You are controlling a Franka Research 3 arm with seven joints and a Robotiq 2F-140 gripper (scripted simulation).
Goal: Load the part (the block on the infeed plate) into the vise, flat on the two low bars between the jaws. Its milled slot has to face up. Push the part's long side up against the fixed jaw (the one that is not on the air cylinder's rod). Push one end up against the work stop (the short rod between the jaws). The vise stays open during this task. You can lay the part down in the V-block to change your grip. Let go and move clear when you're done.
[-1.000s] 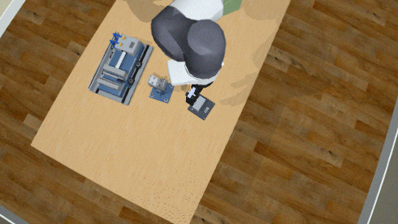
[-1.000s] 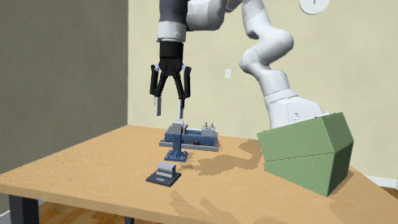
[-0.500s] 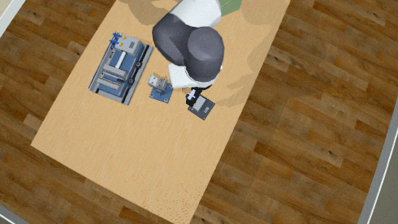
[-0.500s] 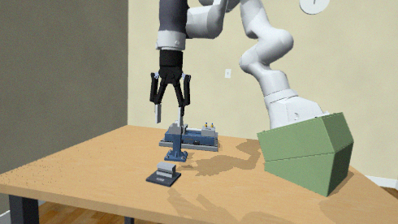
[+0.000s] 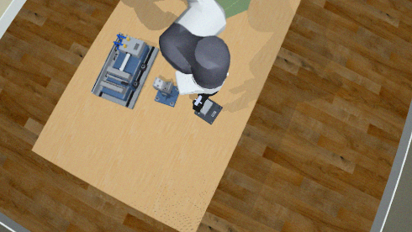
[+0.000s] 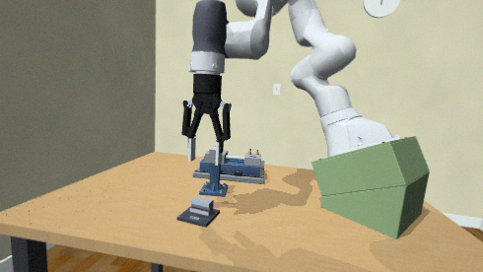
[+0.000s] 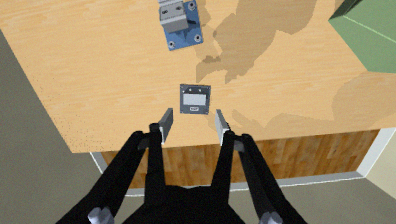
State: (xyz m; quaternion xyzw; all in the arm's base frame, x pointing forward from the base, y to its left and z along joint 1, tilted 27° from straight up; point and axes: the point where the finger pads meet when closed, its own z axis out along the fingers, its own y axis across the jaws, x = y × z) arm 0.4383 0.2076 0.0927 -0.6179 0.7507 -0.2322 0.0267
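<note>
The grey part lies 10 mm to the left of my hand and 160 mm below it. From my hand the other things lie so: vise 40 mm behind, 380 mm to the right, 140 mm below; dark work stop rod 30 mm ahead, 340 mm to the right, 90 mm below; grey air cylinder 140 mm behind, 380 mm to the right, 110 mm below.
</note>
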